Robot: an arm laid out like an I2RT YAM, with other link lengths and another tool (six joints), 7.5 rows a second.
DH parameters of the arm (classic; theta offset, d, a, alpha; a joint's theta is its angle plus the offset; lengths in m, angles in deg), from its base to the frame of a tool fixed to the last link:
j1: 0 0.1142 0.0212 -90
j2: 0 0 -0.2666 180
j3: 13.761 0 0.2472 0
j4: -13.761 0.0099 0.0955 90
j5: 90 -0.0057 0 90
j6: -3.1 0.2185 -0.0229 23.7
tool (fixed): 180 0.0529 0 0
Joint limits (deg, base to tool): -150..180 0..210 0..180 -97..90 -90..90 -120..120
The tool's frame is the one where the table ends.
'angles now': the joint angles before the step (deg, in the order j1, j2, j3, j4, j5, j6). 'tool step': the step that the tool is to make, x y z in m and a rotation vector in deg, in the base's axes. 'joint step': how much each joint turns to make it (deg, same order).
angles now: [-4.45 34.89 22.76 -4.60 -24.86 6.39]
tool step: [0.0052 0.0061 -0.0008 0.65 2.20 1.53]
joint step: [0.00 3.98 3.00 -1.28 -1.60 -0.01]
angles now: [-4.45 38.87 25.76 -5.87 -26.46 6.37]
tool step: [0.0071 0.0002 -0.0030 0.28 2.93 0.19]
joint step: [-0.01 3.94 3.74 -2.76 -0.21 -0.03]
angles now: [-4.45 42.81 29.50 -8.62 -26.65 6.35]
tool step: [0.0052 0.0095 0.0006 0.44 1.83 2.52]
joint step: [0.00 4.33 3.44 -1.34 -2.43 -0.81]
